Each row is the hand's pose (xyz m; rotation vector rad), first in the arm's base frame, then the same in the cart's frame.
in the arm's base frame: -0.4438 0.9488 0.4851 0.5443 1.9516 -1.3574
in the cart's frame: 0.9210 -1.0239 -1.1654 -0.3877 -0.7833 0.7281
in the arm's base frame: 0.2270 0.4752 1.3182 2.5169 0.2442 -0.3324
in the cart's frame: 0.1797 -1.9257 -1.2401 -0.5756 0.8965 2.4134
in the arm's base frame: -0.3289 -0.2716 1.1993 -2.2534 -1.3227 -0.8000
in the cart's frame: 0.2596 -1.9376 -0.3050 -1.6452 1.5542 0.8457
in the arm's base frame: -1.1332 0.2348 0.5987 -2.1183 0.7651 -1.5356
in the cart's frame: 1.1524 -1.2593 -0.2225 0.9187 -1.9926 -0.9407
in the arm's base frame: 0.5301 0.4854 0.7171 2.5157 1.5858 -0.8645
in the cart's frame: -0.1274 -1.3317 -1.3182 -0.6346 0.7423 1.3004
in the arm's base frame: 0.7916 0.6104 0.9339 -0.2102 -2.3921 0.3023
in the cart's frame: -0.2669 -1.5235 -1.5916 -0.9333 0.2078 -0.6250
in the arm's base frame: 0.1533 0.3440 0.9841 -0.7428 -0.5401 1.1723
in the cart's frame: 0.1453 -1.6193 -1.0422 0.6609 1.3408 -0.3059
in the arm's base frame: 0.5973 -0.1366 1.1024 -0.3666 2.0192 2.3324
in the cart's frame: -0.4699 -1.8183 -0.8873 2.9163 0.2796 1.0774
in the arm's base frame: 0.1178 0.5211 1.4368 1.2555 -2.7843 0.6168
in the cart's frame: 0.3071 -2.0347 -1.2392 -0.7127 -1.0188 -0.9303
